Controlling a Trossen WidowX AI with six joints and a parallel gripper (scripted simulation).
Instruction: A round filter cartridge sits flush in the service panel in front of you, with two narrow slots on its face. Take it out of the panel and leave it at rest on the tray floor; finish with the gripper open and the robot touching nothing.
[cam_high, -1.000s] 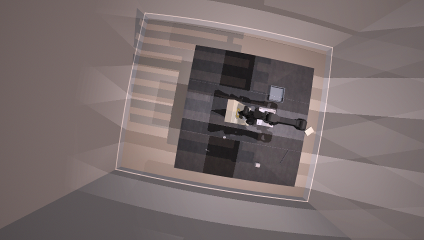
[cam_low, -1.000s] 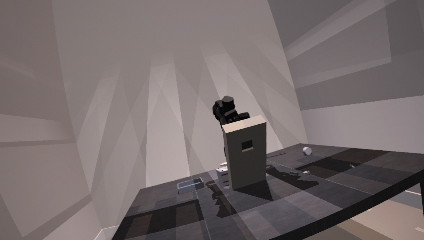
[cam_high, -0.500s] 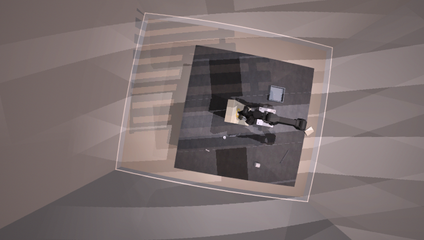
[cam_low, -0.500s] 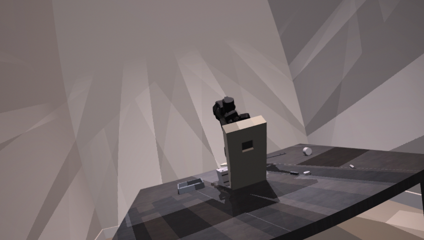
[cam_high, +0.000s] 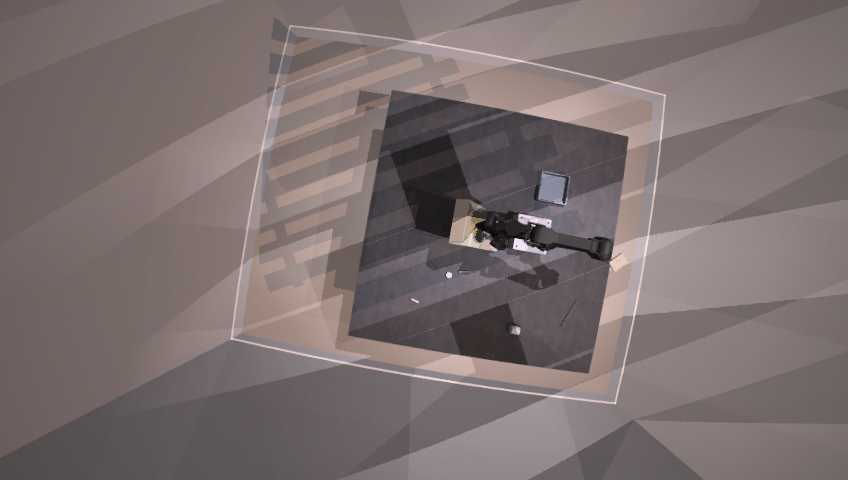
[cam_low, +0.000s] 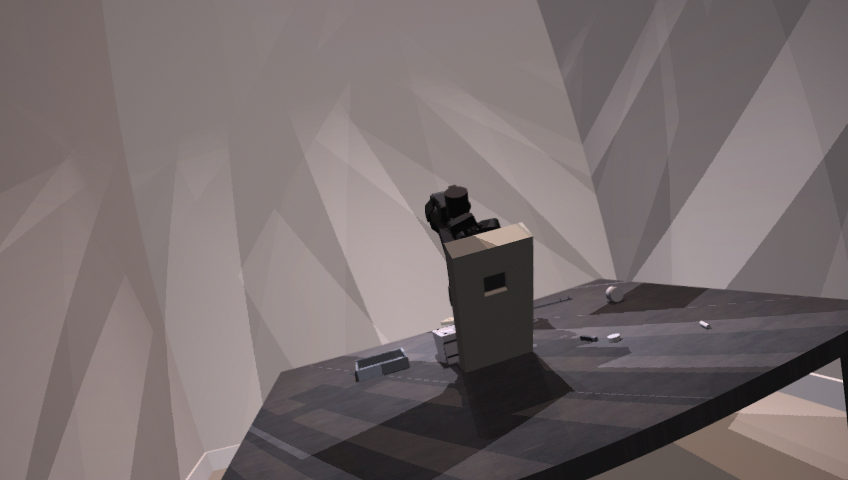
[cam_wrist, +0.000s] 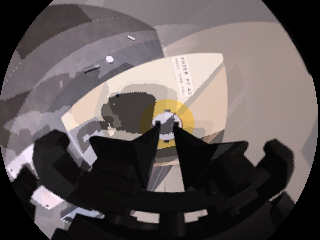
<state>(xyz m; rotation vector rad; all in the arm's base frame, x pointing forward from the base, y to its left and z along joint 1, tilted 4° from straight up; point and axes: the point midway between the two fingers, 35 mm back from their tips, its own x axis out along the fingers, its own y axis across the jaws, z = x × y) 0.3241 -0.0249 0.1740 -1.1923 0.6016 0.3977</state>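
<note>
My gripper tip is 1 cm short of the round filter cartridge and 1 cm above it. From my gripper tip the other things lie so: beige service panel 8 cm below, 3 cm behind; then grey tray 42 cm behind, 26 cm to the right, 24 cm below; then white cube 48 cm to the left, 30 cm behind, 22 cm below.
</note>
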